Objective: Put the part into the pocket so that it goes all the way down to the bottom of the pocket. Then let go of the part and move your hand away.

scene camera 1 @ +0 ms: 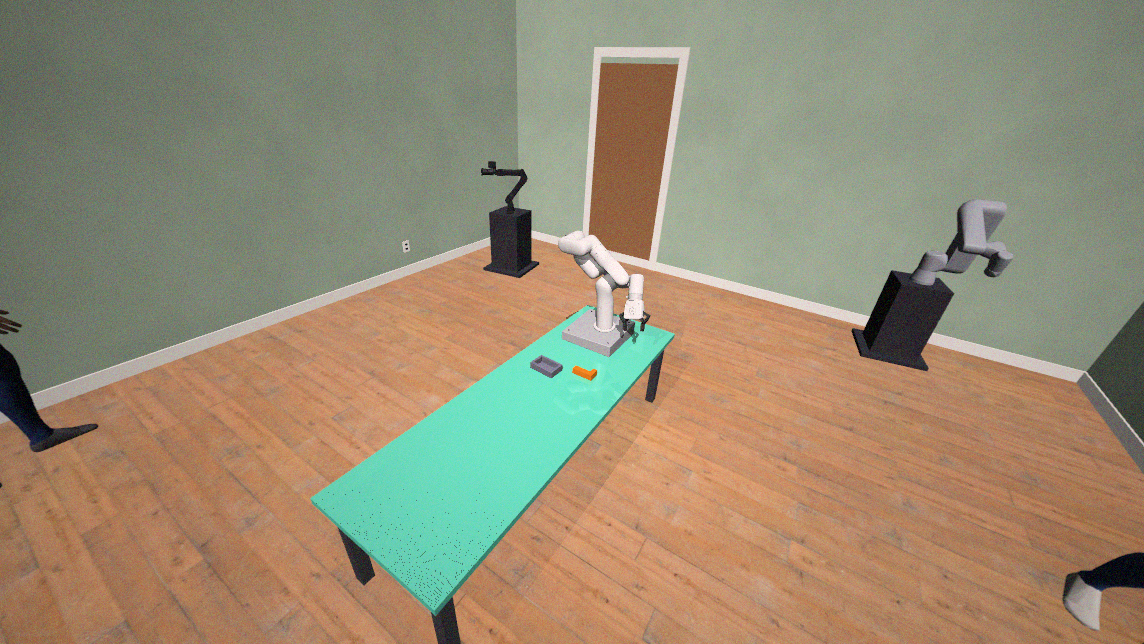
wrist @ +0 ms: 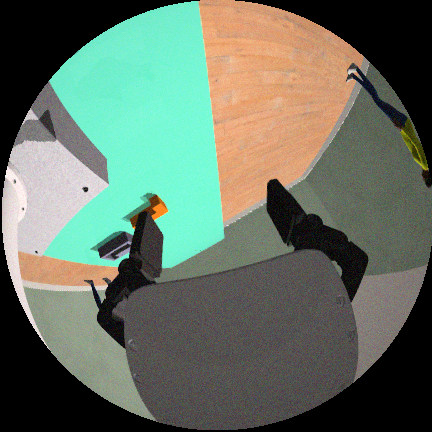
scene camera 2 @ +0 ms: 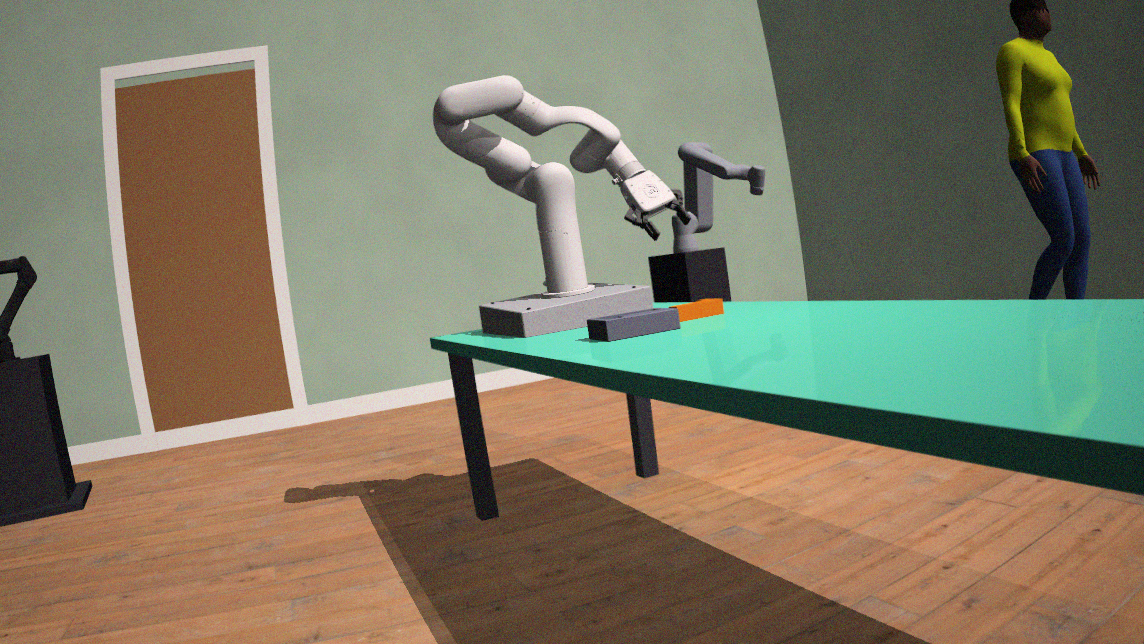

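Where they show: gripper, between the fingertips: (scene camera 1: 633, 331) (wrist: 209, 208) (scene camera 2: 673, 229); arm's base, origin of its link: (scene camera 1: 604, 326) (scene camera 2: 568, 293).
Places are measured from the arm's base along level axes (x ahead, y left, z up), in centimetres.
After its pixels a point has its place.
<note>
The orange part (scene camera 1: 584, 372) @(x 41.6, y 4.2, z -3.9 cm) (scene camera 2: 701, 309) @(x 41.8, y 3.0, z -5.3 cm) (wrist: 159, 206) @(x 37.9, y 8.3, z -3.9 cm) lies on the green table, apart from the pocket. It looks L-shaped, and in the wrist view a finger hides some of it. The pocket is in a grey block (scene camera 1: 546, 366) @(x 46.4, y -14.5, z -3.3 cm) (scene camera 2: 634, 324) @(x 47.8, y -18.6, z -4.8 cm) (wrist: 114, 246) @(x 39.8, y -13.5, z -4.0 cm) that lies on the table beside the part; scene camera 1 shows its open hollow. My gripper (scene camera 1: 634, 326) @(x 17.0, y 20.5, z 11.7 cm) (scene camera 2: 672, 226) @(x 17.0, y 20.5, z 11.7 cm) (wrist: 209, 208) @(x 17.0, y 20.5, z 11.7 cm) is open and empty. It hangs in the air above the table, near the arm's base and away from the part.
The arm's grey base plate (scene camera 1: 585, 334) @(x 11.9, y -7.1, z -0.9 cm) (scene camera 2: 512, 320) @(x 7.1, y -19.8, z -3.4 cm) (wrist: 60, 185) @(x 11.5, y 6.2, z -0.2 cm) stands on the table (scene camera 1: 472, 448) @(x 104.6, y -18.4, z -6.9 cm) (scene camera 2: 920, 360) @(x 110.9, y -31.5, z -6.9 cm) (wrist: 165, 125) @(x 21.5, y 20.9, z -6.9 cm) close to the pocket block and the part. Two other arms stand on black pedestals (scene camera 1: 509, 240) (scene camera 1: 904, 320) away from the table. A person (scene camera 2: 1040, 104) (wrist: 387, 107) stands beyond.
</note>
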